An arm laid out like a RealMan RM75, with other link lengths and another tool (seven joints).
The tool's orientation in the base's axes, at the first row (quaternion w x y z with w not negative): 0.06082 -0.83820 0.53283 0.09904
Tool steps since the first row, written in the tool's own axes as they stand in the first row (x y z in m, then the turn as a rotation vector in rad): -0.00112 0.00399 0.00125 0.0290 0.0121 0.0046; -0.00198 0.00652 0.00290 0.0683 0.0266 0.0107; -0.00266 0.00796 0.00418 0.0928 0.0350 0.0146; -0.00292 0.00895 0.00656 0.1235 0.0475 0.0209; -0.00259 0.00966 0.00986 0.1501 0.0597 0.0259
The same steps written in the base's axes. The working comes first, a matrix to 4 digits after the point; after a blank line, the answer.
The tool's axes in the first row as the columns of a matrix, in the base's axes (used below as rounded here):
0.4126 -0.9053 -0.1012
-0.8812 -0.4248 0.2075
-0.2308 0.0036 -0.9730

-0.00420 -0.00045 -0.00094 0.0005 -0.0297 -0.0111; -0.00701 -0.00042 -0.00234 0.0030 -0.0693 -0.0261; -0.00873 -0.00017 -0.00342 0.0051 -0.0936 -0.0355; -0.00997 0.00013 -0.00568 0.0058 -0.1247 -0.0487; -0.01081 0.00022 -0.00896 0.0053 -0.1523 -0.0596
